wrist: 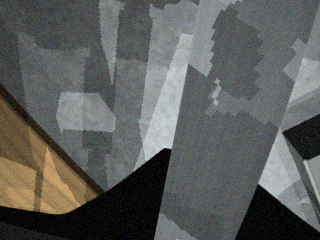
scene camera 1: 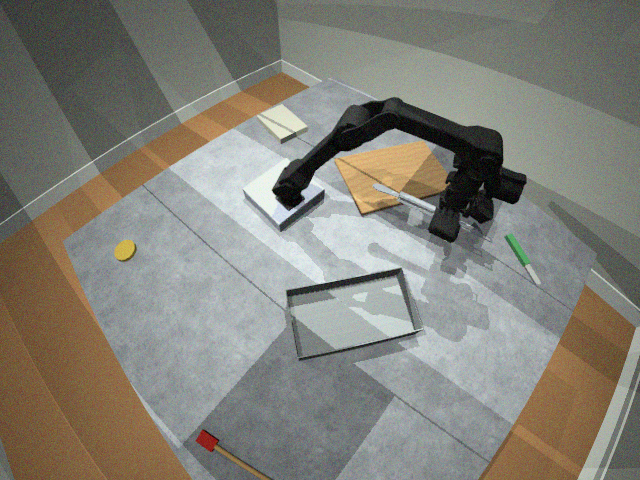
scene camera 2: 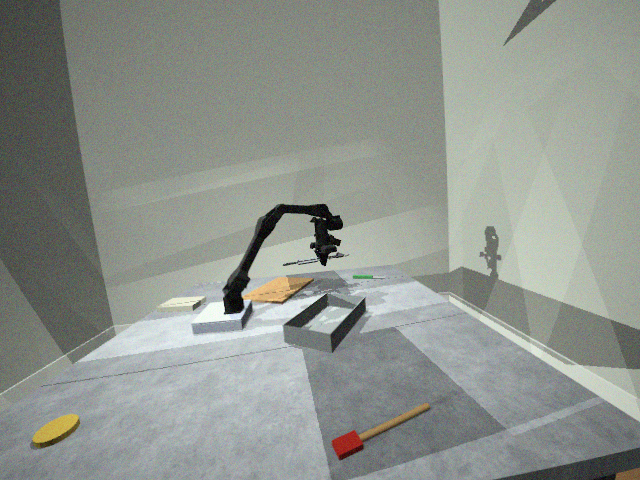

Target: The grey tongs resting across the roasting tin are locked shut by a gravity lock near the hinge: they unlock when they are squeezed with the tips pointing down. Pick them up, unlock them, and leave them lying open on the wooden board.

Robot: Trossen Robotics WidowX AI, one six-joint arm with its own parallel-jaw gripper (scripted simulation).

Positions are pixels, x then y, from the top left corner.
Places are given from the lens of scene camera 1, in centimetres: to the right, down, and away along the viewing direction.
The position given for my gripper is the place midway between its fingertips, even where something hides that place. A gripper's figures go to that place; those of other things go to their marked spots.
my gripper [scene camera 1: 439,223]: 30, -4, 70
cream block [scene camera 1: 279,121]: -15, -45, 107
